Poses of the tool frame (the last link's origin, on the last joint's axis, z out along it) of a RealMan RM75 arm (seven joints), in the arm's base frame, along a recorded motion.
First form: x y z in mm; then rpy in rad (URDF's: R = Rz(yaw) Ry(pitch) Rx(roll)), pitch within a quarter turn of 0, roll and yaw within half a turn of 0.
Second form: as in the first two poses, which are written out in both.
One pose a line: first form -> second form
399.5, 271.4, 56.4, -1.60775, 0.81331, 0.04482 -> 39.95, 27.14, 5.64, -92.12, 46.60, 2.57
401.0, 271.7, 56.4, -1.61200, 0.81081, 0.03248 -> 40.10, 27.17, 5.64, -92.36, 46.46, 1.86
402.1, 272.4, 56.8, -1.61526, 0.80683, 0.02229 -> 40.21, 27.24, 5.68, -92.55, 46.23, 1.28
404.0, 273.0, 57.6, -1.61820, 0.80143, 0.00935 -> 40.40, 27.30, 5.76, -92.72, 45.92, 0.54
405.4, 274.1, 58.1, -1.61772, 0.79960, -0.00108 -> 40.54, 27.41, 5.81, -92.69, 45.81, -0.06
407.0, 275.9, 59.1, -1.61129, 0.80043, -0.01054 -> 40.70, 27.59, 5.91, -92.32, 45.86, -0.60
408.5, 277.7, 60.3, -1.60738, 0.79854, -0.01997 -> 40.85, 27.77, 6.03, -92.10, 45.75, -1.14
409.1, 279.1, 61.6, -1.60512, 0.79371, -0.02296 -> 40.91, 27.91, 6.16, -91.97, 45.48, -1.32
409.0, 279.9, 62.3, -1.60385, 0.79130, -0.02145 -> 40.90, 27.99, 6.23, -91.89, 45.34, -1.23
